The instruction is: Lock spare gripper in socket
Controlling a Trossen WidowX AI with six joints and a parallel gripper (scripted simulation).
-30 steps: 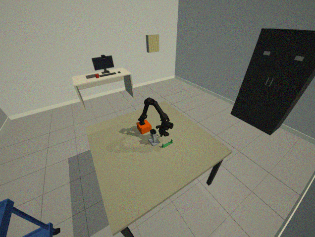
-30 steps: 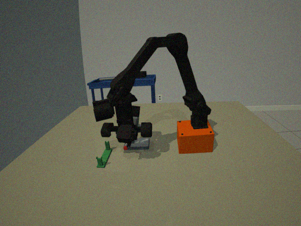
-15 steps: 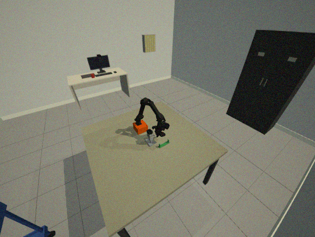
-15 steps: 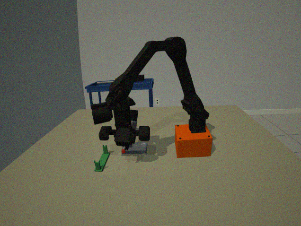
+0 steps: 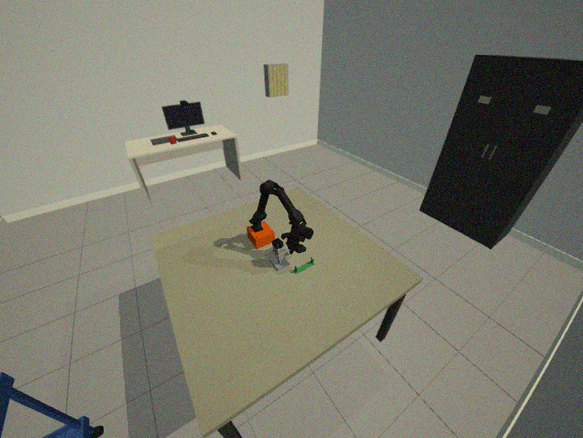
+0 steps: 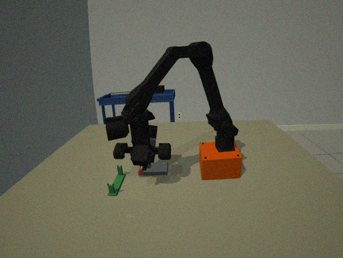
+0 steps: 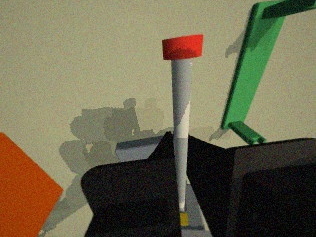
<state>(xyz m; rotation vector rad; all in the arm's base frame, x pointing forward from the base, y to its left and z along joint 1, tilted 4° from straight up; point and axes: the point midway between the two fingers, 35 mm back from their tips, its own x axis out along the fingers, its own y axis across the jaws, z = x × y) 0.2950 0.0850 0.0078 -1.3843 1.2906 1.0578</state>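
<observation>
My gripper tip is 10 mm past the socket and 80 mm to the left of it. The rest, counted from my gripper tip: spare gripper (10 mm behind, 80 mm to the right, 80 mm above); green cradle (100 mm ahead, 30 mm to the left, 20 mm below).
</observation>
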